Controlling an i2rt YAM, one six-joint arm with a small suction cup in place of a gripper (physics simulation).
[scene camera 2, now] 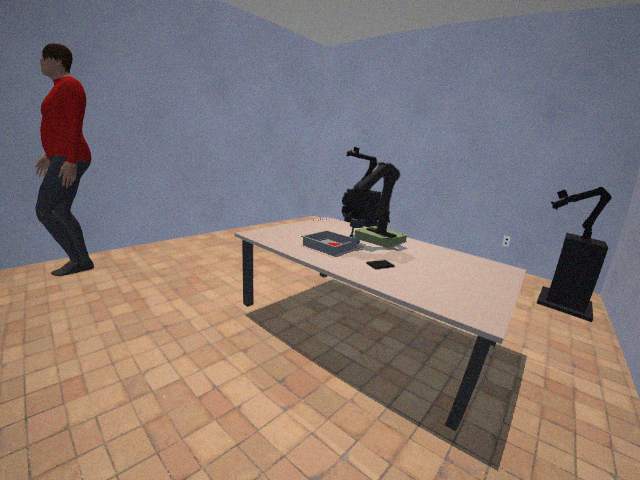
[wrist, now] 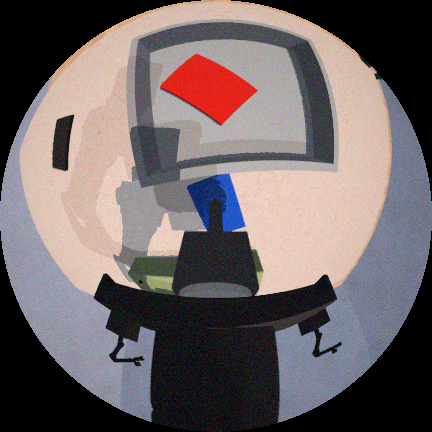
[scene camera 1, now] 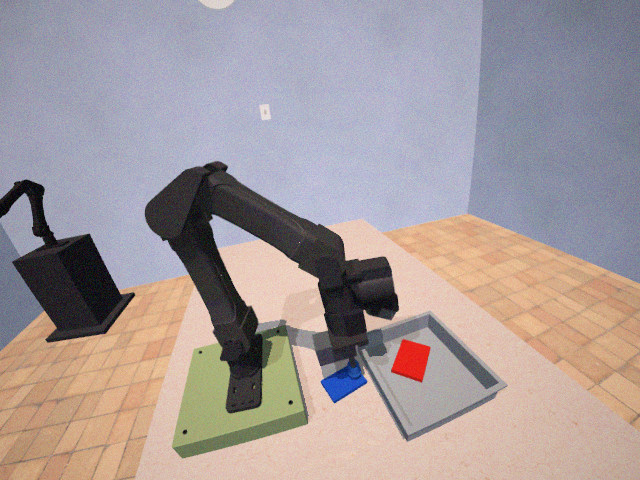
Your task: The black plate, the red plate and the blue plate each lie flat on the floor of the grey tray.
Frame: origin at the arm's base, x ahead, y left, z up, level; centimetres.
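Where they show: hand, its tool point: (scene camera 2: 350, 239) (wrist: 215, 193) (scene camera 1: 354, 371); arm's base, origin of its link: (scene camera 2: 381, 233) (scene camera 1: 247, 369).
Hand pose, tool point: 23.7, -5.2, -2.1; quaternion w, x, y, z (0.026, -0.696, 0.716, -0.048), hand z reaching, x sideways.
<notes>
Each offset is from my tool point to the top centre of the thing, as dx, dy, dz. Level surfaces: height alone.
The blue plate @(-2.8, -0.3, -1.7) (scene camera 1: 339, 385) (wrist: 233, 207) lies flat on the table just outside the grey tray's @(+14.5, -3.1, +2.4) (scene camera 1: 442, 395) (scene camera 2: 318, 244) (wrist: 318, 100) near-left wall. My suction cup (scene camera 1: 353, 370) (wrist: 216, 198) (scene camera 2: 351, 234) stands down on the blue plate's top, near its tray-side end, and holds nothing. The red plate @(+14.3, +0.5, -1.4) (scene camera 1: 410, 360) (scene camera 2: 333, 244) (wrist: 208, 88) lies flat on the tray floor. The black plate @(+14.7, +32.2, -1.8) (scene camera 2: 380, 264) (wrist: 62, 142) lies flat on the table, apart from the tray, and is out of scene camera 1's view.
The arm stands on a green base plate (scene camera 1: 204, 410) (scene camera 2: 385, 236) (wrist: 153, 270) beside the blue plate. The table's @(dz -2.6) (scene camera 1: 347, 452) (scene camera 2: 451, 290) edges lie beyond the tray. A black stand (scene camera 1: 94, 290) is on the floor at the left.
</notes>
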